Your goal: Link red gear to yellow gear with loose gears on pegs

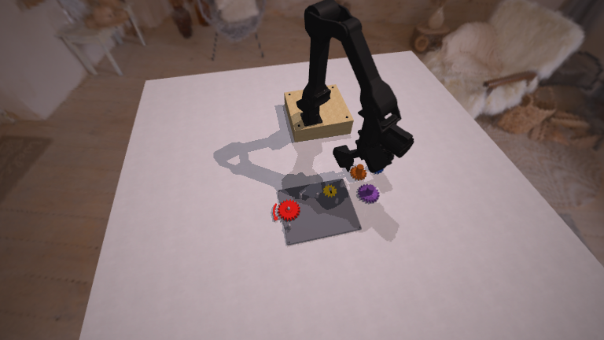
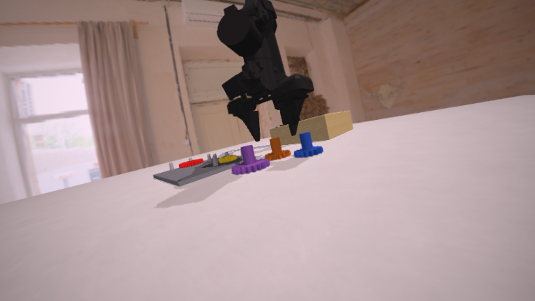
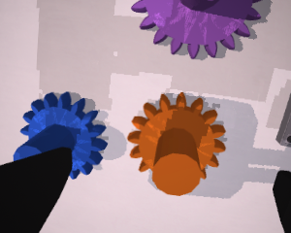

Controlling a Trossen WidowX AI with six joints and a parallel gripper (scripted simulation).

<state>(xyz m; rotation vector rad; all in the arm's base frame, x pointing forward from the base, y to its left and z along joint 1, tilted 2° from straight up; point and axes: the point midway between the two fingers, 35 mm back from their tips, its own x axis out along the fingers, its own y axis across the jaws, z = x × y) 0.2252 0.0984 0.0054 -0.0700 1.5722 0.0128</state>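
Right now my gripper tip is 2 cm above the orange gear. Round my gripper tip: purple gear (8 cm ahead, 2 cm below); blue gear (6 cm to the left, 2 cm below, 1 cm behind); yellow gear (11 cm to the right, 4 cm ahead, 2 cm below).
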